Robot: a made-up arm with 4 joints. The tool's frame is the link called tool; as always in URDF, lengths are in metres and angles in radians. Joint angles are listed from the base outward. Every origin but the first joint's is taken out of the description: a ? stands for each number. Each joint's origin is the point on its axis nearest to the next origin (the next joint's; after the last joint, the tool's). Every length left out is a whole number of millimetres.
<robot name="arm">
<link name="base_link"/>
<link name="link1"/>
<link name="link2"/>
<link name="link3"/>
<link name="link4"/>
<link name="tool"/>
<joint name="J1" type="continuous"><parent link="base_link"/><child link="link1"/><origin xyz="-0.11 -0.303 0.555" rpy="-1.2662 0.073 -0.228"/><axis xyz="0 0 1"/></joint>
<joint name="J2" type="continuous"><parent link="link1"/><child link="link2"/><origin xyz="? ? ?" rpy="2.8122 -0.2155 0.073"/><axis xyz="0 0 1"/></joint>
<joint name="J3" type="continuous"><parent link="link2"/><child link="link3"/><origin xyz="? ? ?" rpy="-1.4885 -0.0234 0.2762"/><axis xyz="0 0 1"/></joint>
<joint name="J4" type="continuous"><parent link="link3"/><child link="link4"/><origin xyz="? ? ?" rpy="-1.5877 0 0.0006"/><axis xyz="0 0 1"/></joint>
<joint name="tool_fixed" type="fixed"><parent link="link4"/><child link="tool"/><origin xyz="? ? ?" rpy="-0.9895 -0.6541 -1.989"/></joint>
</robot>
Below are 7 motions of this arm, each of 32 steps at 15 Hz.
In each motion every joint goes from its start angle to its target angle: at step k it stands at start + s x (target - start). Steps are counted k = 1, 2, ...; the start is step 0. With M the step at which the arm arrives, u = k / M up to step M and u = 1 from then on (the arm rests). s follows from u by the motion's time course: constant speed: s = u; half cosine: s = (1 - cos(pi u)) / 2; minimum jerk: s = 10 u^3 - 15 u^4 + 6 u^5.
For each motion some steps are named. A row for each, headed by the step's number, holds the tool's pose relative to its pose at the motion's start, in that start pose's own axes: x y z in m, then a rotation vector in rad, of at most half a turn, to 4 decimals.
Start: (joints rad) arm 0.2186 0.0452 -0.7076 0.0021
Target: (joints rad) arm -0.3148 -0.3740 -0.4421 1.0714
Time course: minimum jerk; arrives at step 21
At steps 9, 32:
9: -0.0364 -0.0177 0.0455 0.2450 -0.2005 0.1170
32: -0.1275 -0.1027 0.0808 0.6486 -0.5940 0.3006

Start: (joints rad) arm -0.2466 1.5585 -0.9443 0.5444
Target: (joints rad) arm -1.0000 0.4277 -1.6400 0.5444
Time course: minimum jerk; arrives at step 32
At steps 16, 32:
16: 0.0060 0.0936 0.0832 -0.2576 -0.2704 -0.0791
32: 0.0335 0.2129 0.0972 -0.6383 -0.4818 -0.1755

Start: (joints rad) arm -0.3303 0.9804 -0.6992 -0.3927
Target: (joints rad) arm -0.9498 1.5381 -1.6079 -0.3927
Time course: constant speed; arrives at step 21
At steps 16, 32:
16: -0.1164 0.0920 0.0576 -0.9943 -0.0037 0.1239
32: -0.1581 0.1476 0.0549 -1.2553 -0.0266 0.2924

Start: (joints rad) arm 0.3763 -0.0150 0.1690 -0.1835
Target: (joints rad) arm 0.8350 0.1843 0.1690 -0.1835
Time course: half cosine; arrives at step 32
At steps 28, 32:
28: -0.0070 0.0824 0.0139 0.1002 -0.0451 0.2508
32: -0.0076 0.0855 0.0146 0.1036 -0.0473 0.2609

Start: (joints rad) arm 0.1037 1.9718 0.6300 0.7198
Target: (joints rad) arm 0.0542 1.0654 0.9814 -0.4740
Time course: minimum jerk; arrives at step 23
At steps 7, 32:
7: 0.0602 0.0059 -0.0754 0.0024 0.1312 0.0014
32: 0.2285 0.2463 -0.4388 -0.2490 0.7623 0.2795

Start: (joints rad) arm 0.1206 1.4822 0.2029 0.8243
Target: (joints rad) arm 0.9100 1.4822 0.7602 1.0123
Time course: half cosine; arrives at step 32
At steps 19, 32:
19: 0.1036 -0.0780 -0.0801 0.5372 -0.0821 0.2659
32: 0.1877 -0.0765 -0.1408 0.8214 -0.0576 0.4179

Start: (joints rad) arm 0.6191 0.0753 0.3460 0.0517
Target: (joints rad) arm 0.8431 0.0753 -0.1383 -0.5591
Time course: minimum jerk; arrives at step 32
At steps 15, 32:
15: 0.0149 0.0466 0.0066 -0.2671 -0.0086 -0.0557
32: 0.0217 0.0762 0.0279 -0.5568 -0.0651 -0.2092

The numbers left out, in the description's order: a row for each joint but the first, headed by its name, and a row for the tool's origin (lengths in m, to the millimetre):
J2: 0.092 -0.076 0
J3: -0.221 -0.17 0
J4: -0.037 0.335 0
tool: 0.078 -0.242 0

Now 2 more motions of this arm.
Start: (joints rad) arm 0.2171 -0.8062 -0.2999 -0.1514
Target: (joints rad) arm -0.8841 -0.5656 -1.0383 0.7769
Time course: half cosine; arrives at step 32
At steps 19, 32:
19: -0.1734 0.1009 0.0502 -0.6780 -0.1492 0.3594
32: -0.2803 0.1832 -0.0128 -0.9405 0.0230 0.7607

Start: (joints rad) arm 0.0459 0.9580 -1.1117 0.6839
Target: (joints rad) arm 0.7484 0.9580 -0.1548 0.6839
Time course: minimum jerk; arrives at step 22
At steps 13, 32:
13: -0.0569 -0.1894 -0.1305 0.6346 -0.2135 -0.2589
32: -0.0499 -0.2306 -0.2376 0.9865 -0.2924 -0.2823

